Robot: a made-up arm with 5 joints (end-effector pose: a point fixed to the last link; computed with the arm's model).
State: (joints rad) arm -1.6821 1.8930 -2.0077 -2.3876 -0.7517
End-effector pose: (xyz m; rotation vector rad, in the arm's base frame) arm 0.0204 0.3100 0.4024 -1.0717 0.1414 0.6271
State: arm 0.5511 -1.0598 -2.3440 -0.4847 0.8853
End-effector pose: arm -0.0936 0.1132 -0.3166 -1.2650 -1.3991 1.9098
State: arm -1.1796 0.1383 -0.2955 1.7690 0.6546
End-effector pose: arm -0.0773 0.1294 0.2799 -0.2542 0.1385 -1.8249
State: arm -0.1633 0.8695 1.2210 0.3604 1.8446
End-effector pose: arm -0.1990 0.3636 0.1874 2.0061 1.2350 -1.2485
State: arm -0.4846 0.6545 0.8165 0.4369 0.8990
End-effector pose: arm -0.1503 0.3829 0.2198 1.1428 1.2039 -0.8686
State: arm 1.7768 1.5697 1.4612 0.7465 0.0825
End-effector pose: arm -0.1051 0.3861 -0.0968 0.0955 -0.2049 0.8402
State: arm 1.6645 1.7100 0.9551 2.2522 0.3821
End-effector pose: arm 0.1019 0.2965 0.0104 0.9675 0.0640 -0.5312
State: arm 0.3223 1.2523 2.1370 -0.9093 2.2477
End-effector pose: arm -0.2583 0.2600 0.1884 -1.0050 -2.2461 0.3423
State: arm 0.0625 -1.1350 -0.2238 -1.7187 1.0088
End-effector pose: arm -0.4382 0.1123 -0.0439 -0.3133 1.3697 0.9499
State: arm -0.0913 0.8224 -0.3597 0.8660 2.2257
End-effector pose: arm -0.1889 0.1958 0.2335 -2.7536 1.2183 0.7814
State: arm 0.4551 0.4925 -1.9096 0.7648 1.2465
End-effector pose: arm -0.4040 0.2495 0.0414 -1.7270 2.3783 -0.6423
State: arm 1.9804 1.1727 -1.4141 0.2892 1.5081
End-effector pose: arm 0.0011 0.1690 -0.2117 -1.0010 1.0277 -1.5227
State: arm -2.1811 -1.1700 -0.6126 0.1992 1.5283
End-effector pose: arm -0.0603 0.2194 0.5351 0.7815 1.7609 -0.1186
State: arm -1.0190 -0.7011 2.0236 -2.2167 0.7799
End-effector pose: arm -0.1568 0.1356 0.2870 -2.1030 -1.8318 0.8550
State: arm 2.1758 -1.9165 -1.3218 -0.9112 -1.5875
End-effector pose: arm 0.3394 -0.1268 0.0690 1.5781 -0.2820 0.8608
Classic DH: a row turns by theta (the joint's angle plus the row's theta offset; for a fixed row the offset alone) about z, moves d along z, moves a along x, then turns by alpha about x. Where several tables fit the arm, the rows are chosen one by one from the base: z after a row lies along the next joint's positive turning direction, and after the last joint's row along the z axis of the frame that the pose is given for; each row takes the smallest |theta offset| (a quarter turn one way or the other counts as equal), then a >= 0, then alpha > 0; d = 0 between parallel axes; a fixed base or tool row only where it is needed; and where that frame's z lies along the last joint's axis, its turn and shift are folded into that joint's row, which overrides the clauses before.
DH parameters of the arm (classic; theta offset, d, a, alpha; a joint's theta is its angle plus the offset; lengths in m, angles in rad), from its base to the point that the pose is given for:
base (fixed): 0 0.173 0 1.5708
joint 1: -1.5708 -0.109 0.06 -1.5708
joint 2: 0 -0.298 0.089 -1.5708
joint 3: -1.5708 0.101 0.027 -1.5708
joint 4: -1.5708 -0.017 0.145 -1.5708
joint 5: 0 0.042 0.055 -1.5708
tool (fixed): -1.5708 0.013 0 0

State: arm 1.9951 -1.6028 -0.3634 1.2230 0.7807
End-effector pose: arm 0.2193 0.1499 0.1308 0.1899 2.9271 0.6922
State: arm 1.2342 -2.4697 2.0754 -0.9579 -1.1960
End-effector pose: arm 0.1095 -0.0722 -0.1603 -0.6467 1.0448 -1.1994
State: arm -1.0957 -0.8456 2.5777 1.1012 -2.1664
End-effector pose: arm -0.4234 0.0817 0.4614 0.0603 -0.8046 -1.0103
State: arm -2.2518 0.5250 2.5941 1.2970 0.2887
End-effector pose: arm 0.1267 0.3295 0.6711 0.6180 -1.7316 -0.8969
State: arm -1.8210 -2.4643 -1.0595 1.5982 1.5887
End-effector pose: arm -0.0841 0.1177 0.4875 1.1160 0.6705 0.6645
